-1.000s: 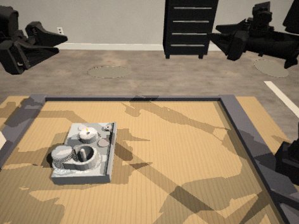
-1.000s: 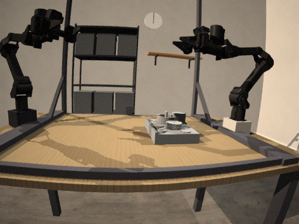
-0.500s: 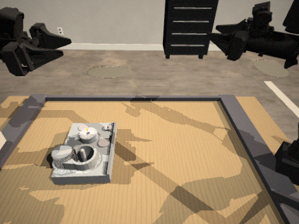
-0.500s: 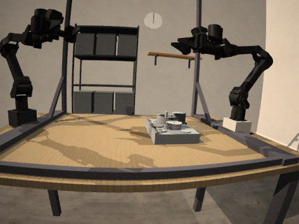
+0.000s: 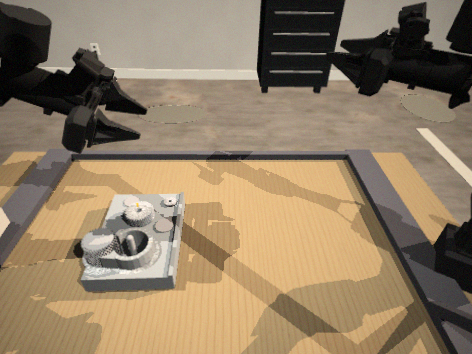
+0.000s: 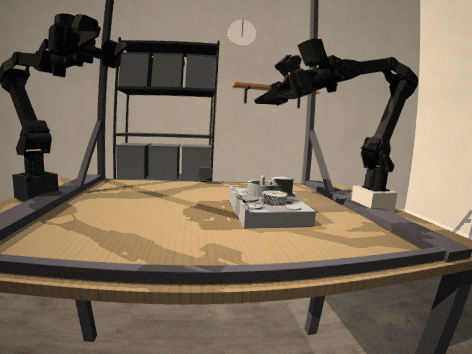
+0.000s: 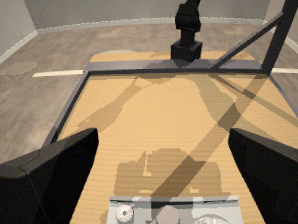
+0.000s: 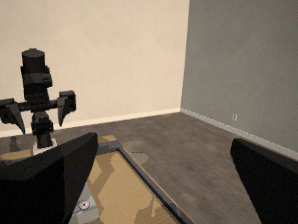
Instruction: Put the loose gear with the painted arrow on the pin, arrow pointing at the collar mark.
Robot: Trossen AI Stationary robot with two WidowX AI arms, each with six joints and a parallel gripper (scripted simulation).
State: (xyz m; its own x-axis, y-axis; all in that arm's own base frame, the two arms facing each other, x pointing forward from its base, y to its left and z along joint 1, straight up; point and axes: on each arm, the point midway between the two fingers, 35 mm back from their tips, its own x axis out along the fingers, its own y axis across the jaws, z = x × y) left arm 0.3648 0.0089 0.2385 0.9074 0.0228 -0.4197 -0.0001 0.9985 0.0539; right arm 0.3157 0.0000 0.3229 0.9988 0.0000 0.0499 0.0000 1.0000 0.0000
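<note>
Now: left hand 20 mm short of the loose gear, 20 mm to the right of it and 250 mm above it. Round my left hand: flat round disc (40 mm to the right, 270 mm below).
</note>
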